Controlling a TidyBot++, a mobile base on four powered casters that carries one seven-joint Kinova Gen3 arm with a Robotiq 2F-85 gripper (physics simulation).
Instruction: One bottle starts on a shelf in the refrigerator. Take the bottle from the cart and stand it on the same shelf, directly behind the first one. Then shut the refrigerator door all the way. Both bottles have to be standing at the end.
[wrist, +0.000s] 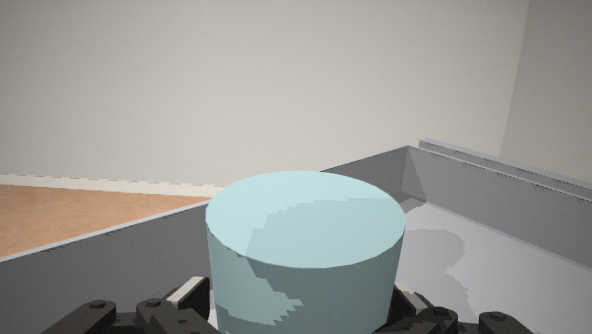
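Places are measured from the arm's base along level axes (x right, y down, z ahead), in centimetres.
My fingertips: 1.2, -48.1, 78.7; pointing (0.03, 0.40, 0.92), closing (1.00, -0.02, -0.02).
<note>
Behind a point stands the place of what it marks, as x, y, z.
A light blue-green bottle (305, 230) @(1.3, -54.1, 75.4), a plain cylinder with a flat top, stands upright in the cart's top tray in the middle of the wrist view. My gripper (297, 300) @(1.2, -48.1, 78.7) is open, with one finger on the left side of the bottle and the other on the right side. The bottle stands between the fingers, and they are not closed on it. The lower part of the bottle is cut off by the bottom edge of the view. The grey cart (505, 185) @(25.3, -45.5, 99.4) shows with its tray floor and raised walls. The refrigerator and the first bottle do not show in this view.
The tray's raised wall (125, 245) @(-11.9, -45.2, 86.5) runs behind the bottle from the lower left to a corner at the right. A handle-like rail (480, 157) @(25.4, -46.7, 105.9) lies along the right wall. Orange-brown floor (75, 212) @(-139.4, 39.6, 236.2) shows at the left, and a pale wall (250, 85) @(-27.9, -35.9, 266.1) stands behind.
</note>
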